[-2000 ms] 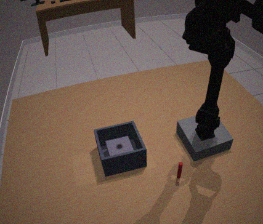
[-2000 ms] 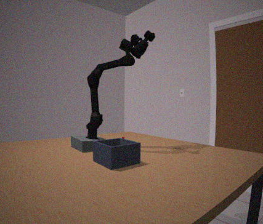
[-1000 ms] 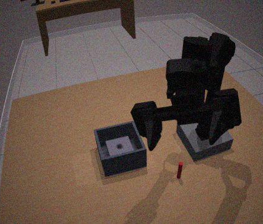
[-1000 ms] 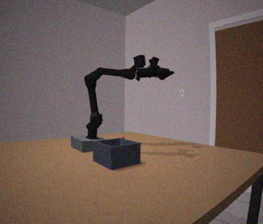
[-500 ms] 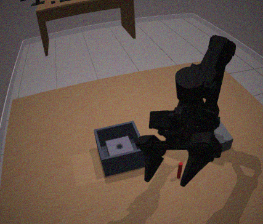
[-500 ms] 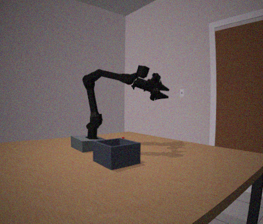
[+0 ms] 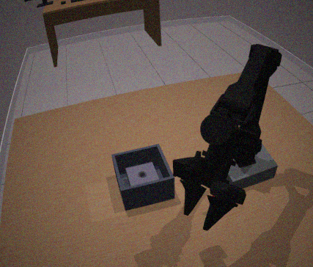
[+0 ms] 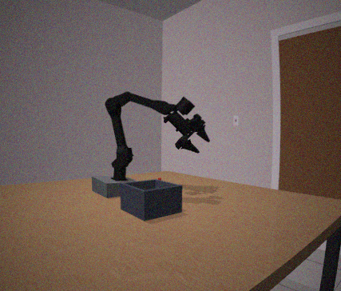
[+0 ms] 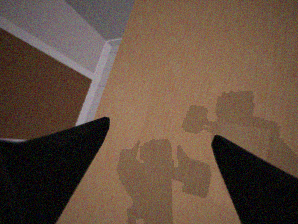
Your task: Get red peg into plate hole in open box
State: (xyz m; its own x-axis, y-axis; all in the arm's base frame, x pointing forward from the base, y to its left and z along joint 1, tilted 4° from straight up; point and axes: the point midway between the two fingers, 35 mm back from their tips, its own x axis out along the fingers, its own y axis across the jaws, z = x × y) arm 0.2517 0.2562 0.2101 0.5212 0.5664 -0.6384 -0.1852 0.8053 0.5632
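Right now the red peg is 18 cm below my gripper tip, 16 cm to the right of it and 12 cm behind it. Round my gripper tip: plate 32 cm to the right, 18 cm below, 6 cm ahead; then grey box 32 cm to the right, 20 cm below, 6 cm ahead.
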